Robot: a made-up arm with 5 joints.
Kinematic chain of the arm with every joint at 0, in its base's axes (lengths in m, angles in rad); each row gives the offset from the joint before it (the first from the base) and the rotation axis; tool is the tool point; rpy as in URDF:
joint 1: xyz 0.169 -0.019 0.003 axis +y
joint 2: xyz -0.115 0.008 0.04 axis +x
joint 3: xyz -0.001 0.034 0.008 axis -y
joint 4: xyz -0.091 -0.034 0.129 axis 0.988 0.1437 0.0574
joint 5: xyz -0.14 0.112 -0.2 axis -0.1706 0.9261 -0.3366
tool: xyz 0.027 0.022 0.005 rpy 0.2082 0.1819 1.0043
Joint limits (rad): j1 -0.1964..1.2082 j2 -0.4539..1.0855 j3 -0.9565..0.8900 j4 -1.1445..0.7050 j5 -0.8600..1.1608
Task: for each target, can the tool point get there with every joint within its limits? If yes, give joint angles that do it. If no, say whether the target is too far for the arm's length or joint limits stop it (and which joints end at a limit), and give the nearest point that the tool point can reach.
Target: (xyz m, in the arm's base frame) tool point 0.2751 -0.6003 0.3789
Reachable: no: too far | nearest point 0.1566 -0.1852 0.3090 | short by 0.437 m
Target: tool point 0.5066 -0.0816 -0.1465
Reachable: no: joint limits stop it (at a limit: joint 1, joint 3) | nearest point 0.0789 -0.0709 -0.1927 | short by 0.430 m
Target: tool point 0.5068 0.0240 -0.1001
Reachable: no: joint limits stop it (at a limit: joint 1, joint 3, joint 4) | nearest point 0.4457 0.0363 0.2989 | short by 0.404 m
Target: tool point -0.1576 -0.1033 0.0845
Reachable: yes | joints -0.0319 -0.2736 -0.6819 -0.9287 0.9479
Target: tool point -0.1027 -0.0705 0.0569
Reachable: yes | joints 0.5746 -0.3094 0.2867 -0.6819 -0.1434
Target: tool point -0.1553 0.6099 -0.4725
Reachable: no: too far | nearest point -0.0993 0.2108 -0.1710 | short by 0.503 m
